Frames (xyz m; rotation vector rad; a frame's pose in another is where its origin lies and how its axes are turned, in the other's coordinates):
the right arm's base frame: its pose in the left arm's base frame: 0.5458 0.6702 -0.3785 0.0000 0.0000 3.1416
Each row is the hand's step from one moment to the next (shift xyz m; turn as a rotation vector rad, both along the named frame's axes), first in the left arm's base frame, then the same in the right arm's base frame.
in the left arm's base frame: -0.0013 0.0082 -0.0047 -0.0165 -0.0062 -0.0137
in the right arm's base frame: 0.0013 -0.0082 -0.0047 0.0165 0.0062 -0.0137
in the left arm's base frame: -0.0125 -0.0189 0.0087 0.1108 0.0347 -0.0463
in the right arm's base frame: 0.0125 0.0189 0.0087 -0.1108 -0.0347 -0.0463
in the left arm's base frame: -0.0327 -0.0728 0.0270 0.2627 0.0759 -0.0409
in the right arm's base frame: 0.0327 0.0728 0.0270 -0.2627 -0.0759 -0.0409
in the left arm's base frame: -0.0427 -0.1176 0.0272 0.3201 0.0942 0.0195
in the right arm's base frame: 0.0427 0.1176 0.0272 -0.3201 -0.0942 0.0195
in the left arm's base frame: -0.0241 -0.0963 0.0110 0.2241 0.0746 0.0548
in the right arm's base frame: 0.0241 0.0963 0.0110 -0.2241 -0.0746 0.0548
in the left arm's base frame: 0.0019 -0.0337 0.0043 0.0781 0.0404 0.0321
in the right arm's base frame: -0.0019 0.0337 0.0043 -0.0781 -0.0404 0.0321
